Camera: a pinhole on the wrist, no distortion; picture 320 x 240 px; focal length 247.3 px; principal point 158.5 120.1 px. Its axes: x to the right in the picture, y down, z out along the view. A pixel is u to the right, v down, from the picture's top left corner.
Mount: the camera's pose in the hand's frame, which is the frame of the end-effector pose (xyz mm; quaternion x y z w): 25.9 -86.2 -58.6 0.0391 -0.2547 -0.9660 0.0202
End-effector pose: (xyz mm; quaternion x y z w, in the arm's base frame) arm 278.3 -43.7 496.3 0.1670 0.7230 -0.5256 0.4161
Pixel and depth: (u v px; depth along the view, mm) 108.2 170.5 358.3
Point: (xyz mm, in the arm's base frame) 382.4 -308.7 394.1
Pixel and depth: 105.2 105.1 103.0
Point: 247.7 -88.8 481.0
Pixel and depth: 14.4 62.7 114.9
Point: 241.0 -89.9 430.8
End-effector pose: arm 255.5 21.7 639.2 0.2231 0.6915 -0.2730 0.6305
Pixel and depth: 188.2 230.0 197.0
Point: 328.5 -129.7 649.9
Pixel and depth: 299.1 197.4 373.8
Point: 499.2 -187.2 837.9
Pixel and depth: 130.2 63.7 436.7
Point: 599.4 3.2 566.9
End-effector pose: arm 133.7 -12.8 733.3 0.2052 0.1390 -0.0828 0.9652
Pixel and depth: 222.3 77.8 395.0
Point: 120.6 40.9 1040.6
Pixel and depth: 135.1 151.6 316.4
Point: 224.9 -83.2 946.2
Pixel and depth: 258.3 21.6 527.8
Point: 50.8 202.8 1179.3
